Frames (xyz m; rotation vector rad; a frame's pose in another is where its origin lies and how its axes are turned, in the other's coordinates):
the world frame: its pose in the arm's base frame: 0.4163 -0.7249 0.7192 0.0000 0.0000 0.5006
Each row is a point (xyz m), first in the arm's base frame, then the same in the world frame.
Working: the arm's base frame: its pose in the world frame: -0.0173 0.8358 -0.7192 0.0000 0.0000 -0.5006

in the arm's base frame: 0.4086 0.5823 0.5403
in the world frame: 0.6206 1.1505 -0.1789
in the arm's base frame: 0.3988 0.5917 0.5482
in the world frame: 0.6166 1.1634 -0.1710
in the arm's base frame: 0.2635 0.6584 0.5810
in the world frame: 0.5299 1.2869 -0.1382
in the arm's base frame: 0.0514 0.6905 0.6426
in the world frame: 0.3592 1.4169 -0.0766
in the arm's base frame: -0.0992 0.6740 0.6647
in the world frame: 0.2192 1.4747 -0.0545
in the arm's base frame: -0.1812 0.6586 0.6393
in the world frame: 0.1398 1.5005 -0.0799
